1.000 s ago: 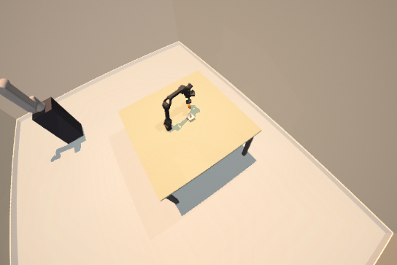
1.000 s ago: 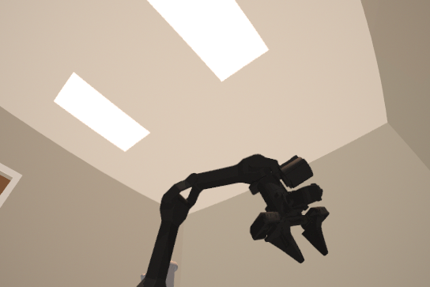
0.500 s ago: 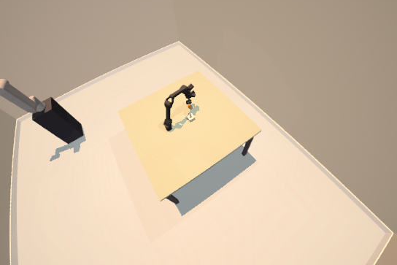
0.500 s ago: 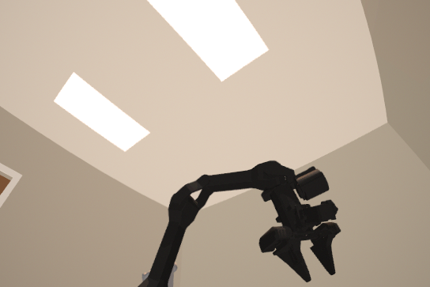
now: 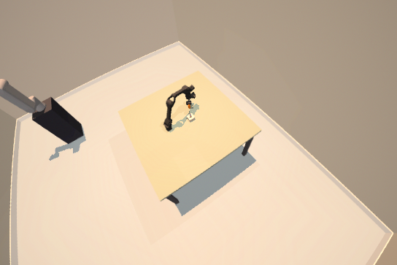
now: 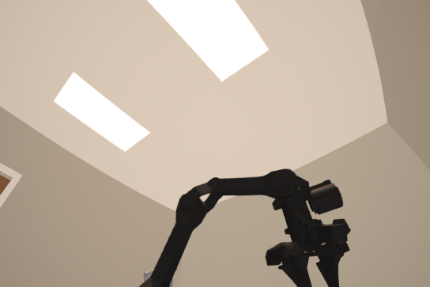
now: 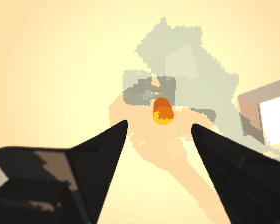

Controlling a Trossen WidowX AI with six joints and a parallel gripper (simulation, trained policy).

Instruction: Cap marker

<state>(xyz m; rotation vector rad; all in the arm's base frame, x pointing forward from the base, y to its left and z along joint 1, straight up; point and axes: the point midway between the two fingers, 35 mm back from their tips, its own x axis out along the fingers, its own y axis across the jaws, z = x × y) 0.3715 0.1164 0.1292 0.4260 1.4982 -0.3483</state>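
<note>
My gripper tip is now 10 mm past the orange cap and 70 mm above it.
</note>
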